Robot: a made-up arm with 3 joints.
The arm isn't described. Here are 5 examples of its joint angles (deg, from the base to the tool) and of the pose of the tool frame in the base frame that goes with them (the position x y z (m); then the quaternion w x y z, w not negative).
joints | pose
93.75 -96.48 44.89 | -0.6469 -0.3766 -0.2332 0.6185 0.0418 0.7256 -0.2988
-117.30 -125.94 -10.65 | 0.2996 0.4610 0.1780 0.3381 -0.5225 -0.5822 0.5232
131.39 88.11 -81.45 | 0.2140 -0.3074 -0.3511 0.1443 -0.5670 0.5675 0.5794
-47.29 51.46 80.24 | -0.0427 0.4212 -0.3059 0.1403 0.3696 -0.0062 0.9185
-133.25 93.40 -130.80 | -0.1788 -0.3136 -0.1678 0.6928 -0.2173 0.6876 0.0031
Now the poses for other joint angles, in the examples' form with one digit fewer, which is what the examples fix.
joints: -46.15 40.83 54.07
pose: 0.076 0.400 -0.453 0.356 0.374 0.105 0.850
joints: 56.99 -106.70 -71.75
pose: -0.401 -0.439 0.114 0.526 -0.676 -0.012 -0.517
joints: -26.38 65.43 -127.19
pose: -0.154 0.172 -0.406 0.571 0.397 0.401 -0.597
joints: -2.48 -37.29 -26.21
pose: 0.315 -0.586 -0.480 0.993 -0.110 0.042 -0.006
